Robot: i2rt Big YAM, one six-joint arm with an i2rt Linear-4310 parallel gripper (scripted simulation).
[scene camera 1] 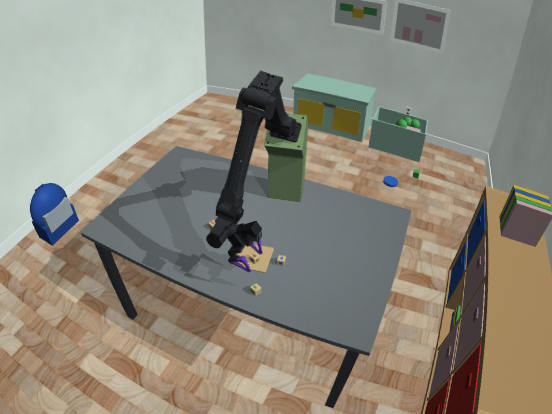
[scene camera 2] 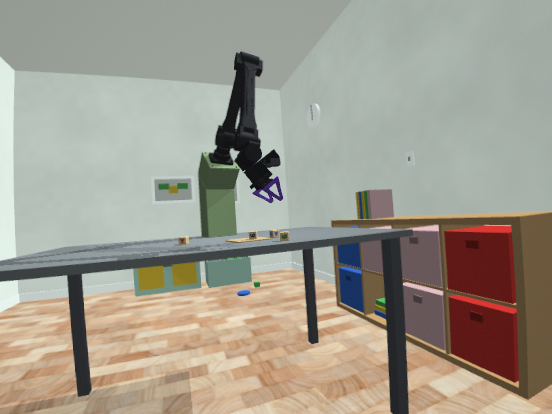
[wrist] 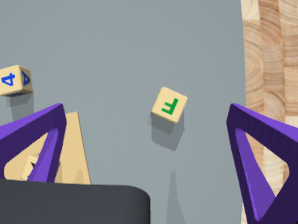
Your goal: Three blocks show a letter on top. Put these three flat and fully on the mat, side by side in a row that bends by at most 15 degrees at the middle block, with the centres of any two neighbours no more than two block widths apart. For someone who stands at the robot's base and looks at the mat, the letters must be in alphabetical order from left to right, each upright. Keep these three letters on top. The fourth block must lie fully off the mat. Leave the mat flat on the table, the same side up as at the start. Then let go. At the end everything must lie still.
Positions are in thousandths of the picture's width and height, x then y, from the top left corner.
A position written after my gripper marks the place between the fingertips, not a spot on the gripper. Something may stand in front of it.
Observation:
I see my gripper (wrist: 492,502) and a tan mat (wrist: 247,752).

